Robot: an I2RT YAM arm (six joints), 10 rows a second.
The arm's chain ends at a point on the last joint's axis. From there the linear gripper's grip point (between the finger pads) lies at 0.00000 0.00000 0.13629 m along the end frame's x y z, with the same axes.
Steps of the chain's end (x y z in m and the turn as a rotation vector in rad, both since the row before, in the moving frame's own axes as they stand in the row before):
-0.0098, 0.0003, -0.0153, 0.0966, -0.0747, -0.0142
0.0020, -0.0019, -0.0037, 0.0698, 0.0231, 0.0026
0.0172, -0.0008, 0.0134, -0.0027, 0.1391, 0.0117
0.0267, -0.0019, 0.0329, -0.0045, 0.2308, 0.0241
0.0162, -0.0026, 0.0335, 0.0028, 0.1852, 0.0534
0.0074, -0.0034, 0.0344, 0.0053, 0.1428, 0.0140
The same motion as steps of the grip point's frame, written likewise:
-0.0200, -0.0128, -0.0163, 0.0966, -0.0747, -0.0142
0.0052, -0.0114, -0.0041, 0.0698, 0.0231, 0.0026
0.0361, -0.0003, 0.0121, -0.0027, 0.1391, 0.0117
0.0579, -0.0009, 0.0293, -0.0045, 0.2308, 0.0241
0.0413, -0.0023, 0.0312, 0.0028, 0.1852, 0.0534
0.0268, -0.0040, 0.0330, 0.0053, 0.1428, 0.0140

